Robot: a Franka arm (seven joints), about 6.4 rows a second.
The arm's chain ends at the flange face. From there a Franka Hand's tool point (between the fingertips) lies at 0.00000 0.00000 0.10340 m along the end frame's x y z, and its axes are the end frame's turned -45 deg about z.
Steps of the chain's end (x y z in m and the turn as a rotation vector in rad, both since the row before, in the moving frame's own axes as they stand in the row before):
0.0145, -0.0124, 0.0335, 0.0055, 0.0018, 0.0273
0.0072, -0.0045, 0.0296, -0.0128, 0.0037, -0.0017
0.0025, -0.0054, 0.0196, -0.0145, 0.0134, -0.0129
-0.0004, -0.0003, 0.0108, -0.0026, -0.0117, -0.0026
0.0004, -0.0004, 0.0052, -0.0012, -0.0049, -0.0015
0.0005, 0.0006, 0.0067, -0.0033, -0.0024, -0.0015
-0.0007, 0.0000, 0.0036, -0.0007, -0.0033, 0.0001
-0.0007, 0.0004, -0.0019, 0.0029, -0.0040, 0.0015
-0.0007, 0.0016, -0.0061, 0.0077, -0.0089, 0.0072
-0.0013, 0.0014, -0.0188, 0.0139, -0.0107, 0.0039
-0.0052, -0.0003, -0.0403, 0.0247, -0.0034, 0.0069
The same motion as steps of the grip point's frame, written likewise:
0.0196, 0.0012, 0.0335, 0.0026, 0.0052, 0.0273
0.0076, 0.0031, 0.0296, -0.0117, -0.0064, -0.0017
0.0055, 0.0000, 0.0196, -0.0197, -0.0008, -0.0129
-0.0011, -0.0012, 0.0108, 0.0064, -0.0101, -0.0026
0.0001, -0.0003, 0.0052, 0.0026, -0.0043, -0.0015
-0.0005, 0.0008, 0.0067, -0.0006, -0.0040, -0.0015
-0.0008, -0.0007, 0.0036, 0.0018, -0.0028, 0.0001
-0.0009, -0.0007, -0.0019, 0.0049, -0.0008, 0.0015
-0.0017, -0.0006, -0.0061, 0.0117, -0.0008, 0.0072
-0.0017, -0.0017, -0.0188, 0.0174, 0.0023, 0.0039
-0.0019, -0.0059, -0.0403, 0.0199, 0.0151, 0.0069

